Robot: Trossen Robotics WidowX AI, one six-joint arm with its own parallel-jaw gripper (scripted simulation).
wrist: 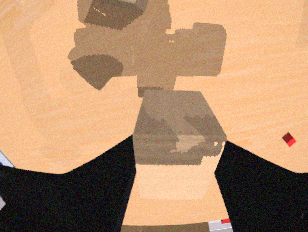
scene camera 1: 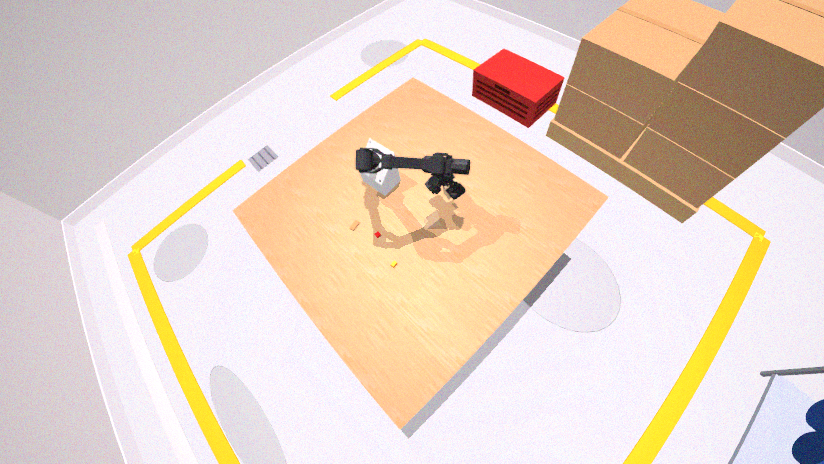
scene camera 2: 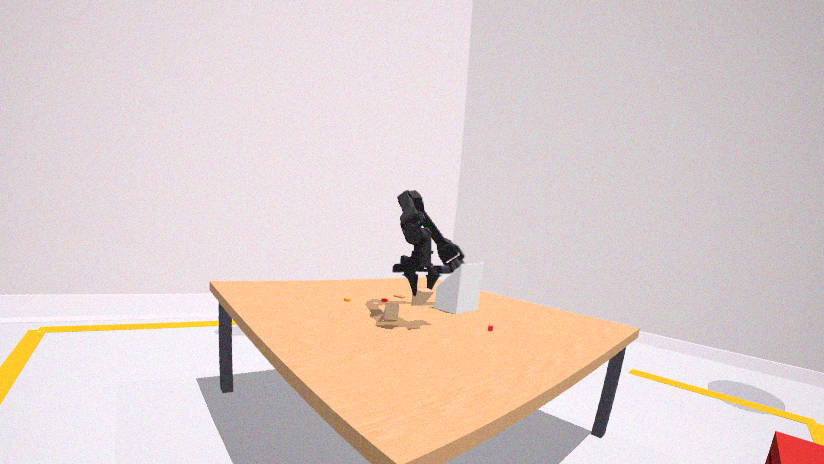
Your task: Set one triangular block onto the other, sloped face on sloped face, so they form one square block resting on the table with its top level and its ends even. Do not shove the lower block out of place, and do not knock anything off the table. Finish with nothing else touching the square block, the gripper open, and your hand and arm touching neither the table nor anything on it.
The gripper (scene camera 2: 421,295) carries a tan triangular block (wrist: 177,140).
